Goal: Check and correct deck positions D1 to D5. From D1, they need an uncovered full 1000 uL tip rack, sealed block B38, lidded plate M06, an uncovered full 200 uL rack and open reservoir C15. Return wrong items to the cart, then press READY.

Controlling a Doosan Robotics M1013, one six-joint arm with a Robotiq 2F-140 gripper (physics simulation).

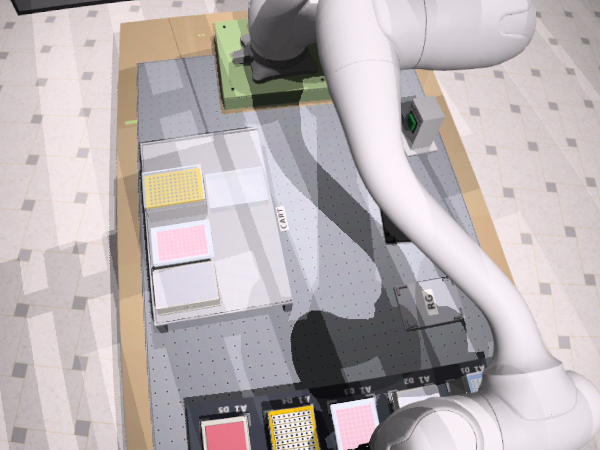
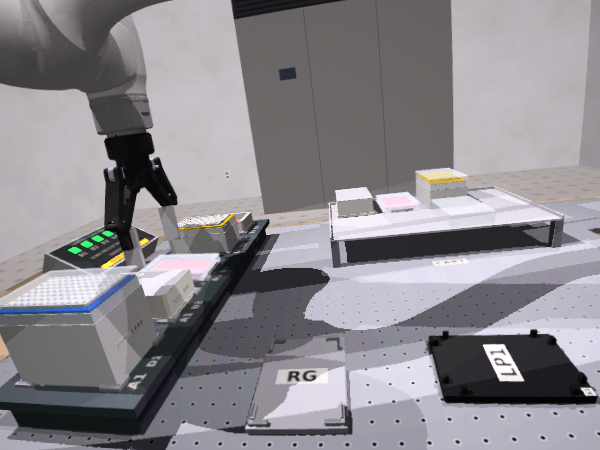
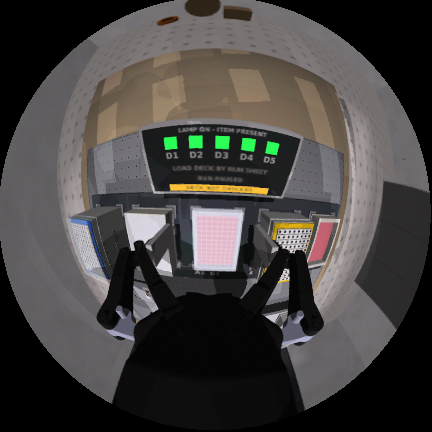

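Pixels of known places: gripper, between the fingertips: (image 2: 157, 252) (image 3: 212, 233); arm's base, origin of its link: (image 1: 278, 55).
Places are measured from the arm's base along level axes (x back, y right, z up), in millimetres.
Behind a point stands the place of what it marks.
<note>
My gripper (image 2: 152, 240) {x -1025, y 101, z 57 mm} (image 3: 212, 233) {x -1025, y 101, z 57 mm} is open and empty, its fingers above the D3 area. D1 holds a blue-edged rack (image 1: 475, 382) {x -968, y -118, z 114 mm} (image 2: 60, 345) (image 3: 102, 245) {x -1022, y -97, z 91 mm} under a clear cover. D2 holds a whitish block (image 1: 417, 396) {x -956, y -22, z 53 mm} (image 2: 172, 295) {x -943, y -50, z 41 mm} (image 3: 147, 227) {x -1039, y -7, z 53 mm}. D3 holds a pink plate (image 1: 355, 420) {x -963, y 103, z 29 mm} (image 2: 185, 265) {x -973, y 90, z 30 mm} (image 3: 217, 225) {x -1027, y 110, z 32 mm} with a clear rim. D4 holds a yellow-edged rack (image 1: 292, 430) {x -949, y 227, z 75 mm} (image 2: 207, 240) {x -953, y 182, z 43 mm} (image 3: 295, 237) {x -1010, y 234, z 76 mm} with dark spots on top. D5 holds a red-filled reservoir (image 1: 226, 437) {x -928, y 346, z 26 mm} (image 3: 322, 240) {x -956, y 363, z 26 mm}. The cart (image 1: 250, 275) {x -622, y 224, z 22 mm} (image 2: 380, 225) {x -591, y 209, z 21 mm} stands apart. No READY button can be made out.
The cart bears a covered yellow rack (image 1: 173, 187) (image 2: 441, 190), a pink plate (image 1: 181, 242) {x -520, y 351, z 38 mm} (image 2: 398, 201) {x -519, y 325, z 38 mm}, a whitish block (image 1: 185, 285) {x -626, y 358, z 63 mm} (image 2: 354, 202) {x -630, y 296, z 56 mm} and a clear flat piece (image 1: 237, 187) {x -421, y 206, z 46 mm}. The panel (image 3: 220, 175) {x -1108, y 120, z 68 mm} shows five green lamps and DECK NOT CHECKED. RG (image 2: 300, 405) {x -769, y -194, z -31 mm} and LP1 (image 2: 465, 370) {x -585, y -174, z -29 mm} lie beyond the deck.
</note>
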